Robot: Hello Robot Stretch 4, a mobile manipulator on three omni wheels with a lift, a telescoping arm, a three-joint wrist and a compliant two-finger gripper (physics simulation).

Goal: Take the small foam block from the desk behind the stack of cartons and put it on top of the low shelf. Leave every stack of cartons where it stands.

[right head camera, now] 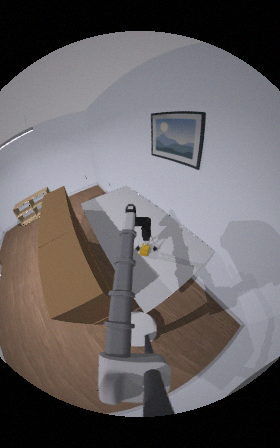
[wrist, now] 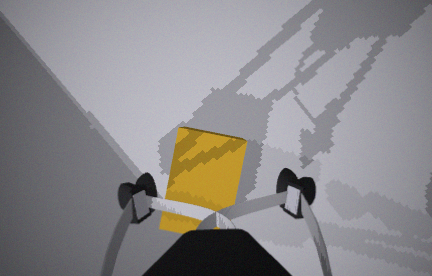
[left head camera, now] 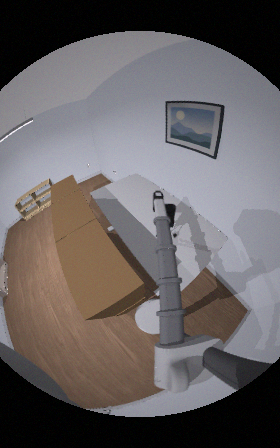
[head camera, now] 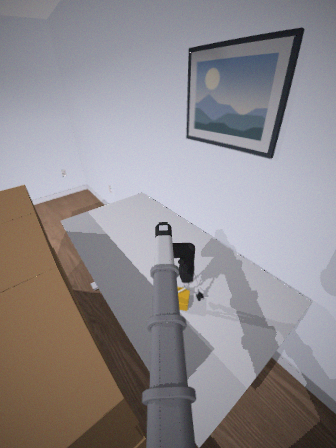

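Where they show: gripper, between the fingertips: [right head camera: 145,249] [wrist: 216,186] [head camera: 184,299]; robot's base, origin of its link: [right head camera: 137,327] [left head camera: 153,315].
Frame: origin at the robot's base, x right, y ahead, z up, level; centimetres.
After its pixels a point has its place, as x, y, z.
The small yellow foam block [head camera: 184,300] {8.3, 61.5, 73.7} [right head camera: 144,252] {7.7, 59.8, 73.3} [wrist: 207,167] {8.0, 65.5, 73.7} lies on the white desk [head camera: 125,215] {-30.0, 142.3, 69.2} [left head camera: 125,187] {-31.1, 140.9, 69.2} [right head camera: 115,200] {-29.2, 139.6, 69.2} [wrist: 100,50] {-2.3, 77.1, 69.2}. In the head view the arm partly covers it. My gripper [right head camera: 146,248] {8.7, 63.3, 71.5} [wrist: 216,186] {8.7, 63.3, 71.5} is open above the desk, its fingertips apart on either side of the block's near part in the wrist view; nothing is between the pads. The carton stack [head camera: 45,325] {-30.5, 34.9, 105.2} [left head camera: 95,260] {-29.8, 29.1, 105.2} [right head camera: 70,275] {-25.8, 25.3, 105.2} stands left of the desk. A light wooden low shelf [left head camera: 34,192] [right head camera: 30,197] {-290.4, 211.9, 58.2} stands at the far left, partly hidden by the cartons.
My telescoping arm [head camera: 167,345] {0.0, 26.1, 113.2} [left head camera: 169,270] {0.2, 22.0, 113.3} [right head camera: 121,280] {0.0, 23.1, 113.2} reaches over the desk. A white round disc [left head camera: 147,317] {-7.1, -0.9, 18.7} [right head camera: 145,327] {9.0, 1.8, 18.7} shows near the desk's front end. A framed picture [head camera: 235,100] {35.0, 112.0, 148.5} [left head camera: 192,130] {34.3, 112.9, 144.4} [right head camera: 176,140] {34.9, 112.0, 145.5} hangs on the wall behind the desk.
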